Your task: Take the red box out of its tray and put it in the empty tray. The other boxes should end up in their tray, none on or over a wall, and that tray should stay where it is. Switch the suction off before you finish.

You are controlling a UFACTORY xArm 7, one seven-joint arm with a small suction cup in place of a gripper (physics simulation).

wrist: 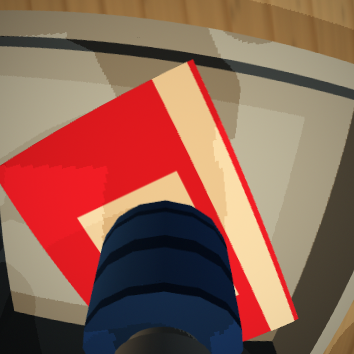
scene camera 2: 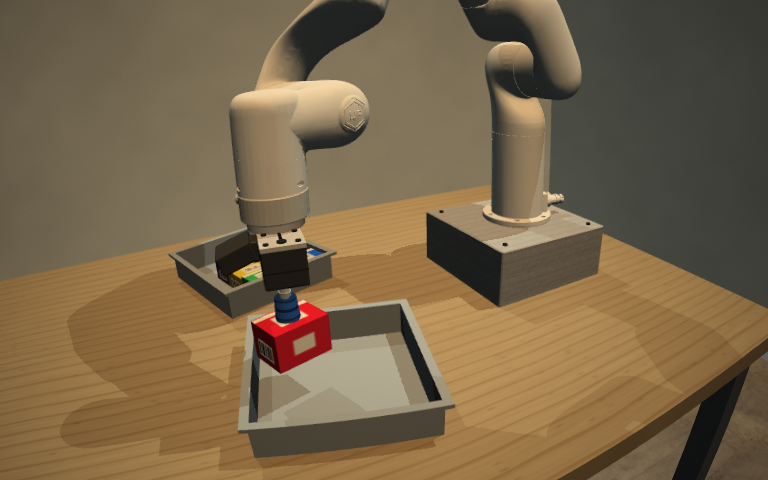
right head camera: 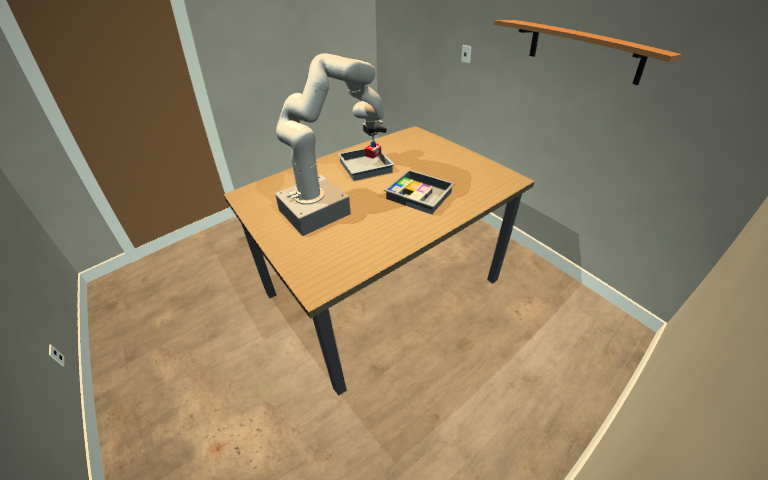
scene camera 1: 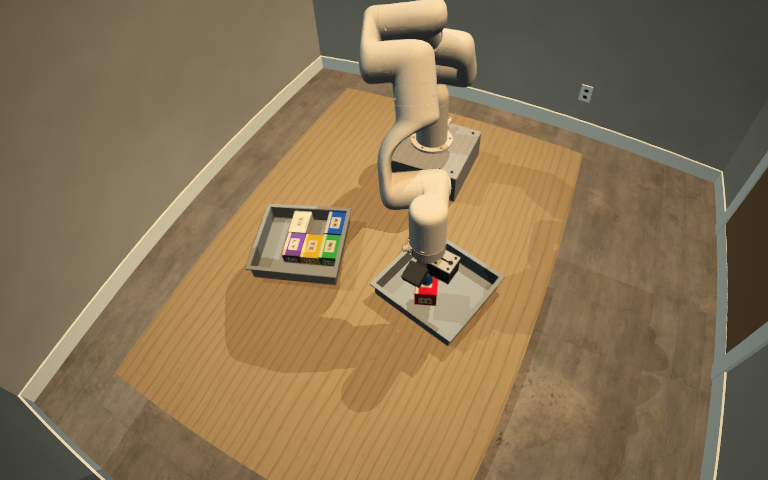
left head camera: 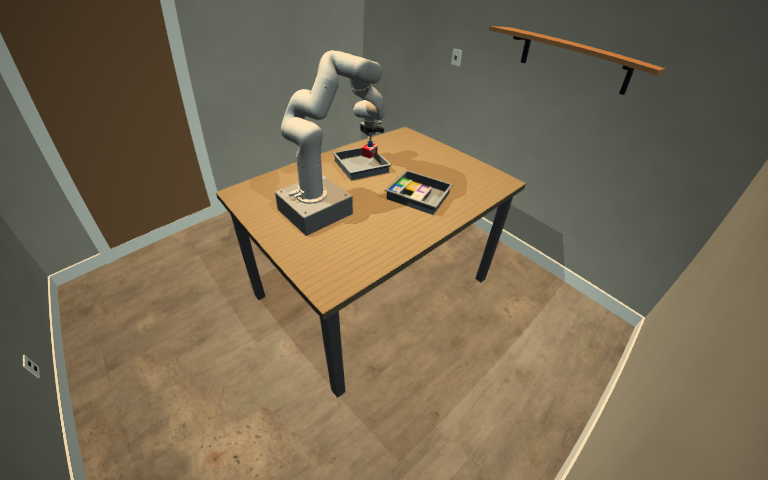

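Where they show: hand, tool point: (wrist: 164, 235) (scene camera 2: 289, 325) (right head camera: 373, 148) (scene camera 1: 426, 282) (left head camera: 370, 148); arm's base, link origin: (scene camera 2: 516, 215) (right head camera: 309, 196) (scene camera 1: 431, 140) (left head camera: 311, 195).
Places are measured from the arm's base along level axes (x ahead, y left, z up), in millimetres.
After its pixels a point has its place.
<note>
My suction cup (left head camera: 369, 144) (right head camera: 373, 144) (scene camera 1: 427, 280) (scene camera 2: 287, 319) is shut on the top of the red box (left head camera: 369, 151) @(x 414, y 216, z 7 mm) (right head camera: 372, 152) @(x 415, y 216, z 3 mm) (scene camera 1: 425, 294) @(x 471, y 268, z 16 mm) (scene camera 2: 305, 342) @(x 425, y 272, z -6 mm) (wrist: 60, 200) @(x 452, y 274, z 17 mm). The box hangs over the inside of the otherwise empty tray (left head camera: 370, 172) @(x 375, y 141, z -68 mm) (scene camera 1: 407, 310) @(x 500, y 239, z -42 mm) (scene camera 2: 351, 434) @(x 400, y 370, z -71 mm), apart from its floor, towards one side. Its exact height against the rim is hard to tell. The other tray (left head camera: 407, 204) @(x 379, y -160, z -83 mm) (scene camera 1: 300, 276) @(x 559, y -50, z -66 mm) (scene camera 2: 232, 302) @(x 511, y 28, z -65 mm) holds a white box (scene camera 1: 300, 221) @(x 426, y -162, z -54 mm), a blue box (scene camera 1: 336, 222) @(x 378, y -71, z -49 mm), a purple box (scene camera 1: 293, 244) @(x 496, y -127, z -57 mm), a yellow box (scene camera 1: 312, 245) @(x 469, y -82, z -58 mm) and a green box (scene camera 1: 330, 246) @(x 448, y -36, z -53 mm), all inside its walls.
The arm's grey base block (left head camera: 314, 212) @(x -39, y -111, z -4 mm) (scene camera 2: 549, 271) @(x 5, y 127, z -55 mm) stands on the wooden table (left head camera: 317, 271) @(x -134, y -320, z -93 mm) (scene camera 2: 566, 362) @(x 94, y 318, z -92 mm), behind the trays in scene camera 1. A wall shelf (left head camera: 577, 48) is high on the wall.
</note>
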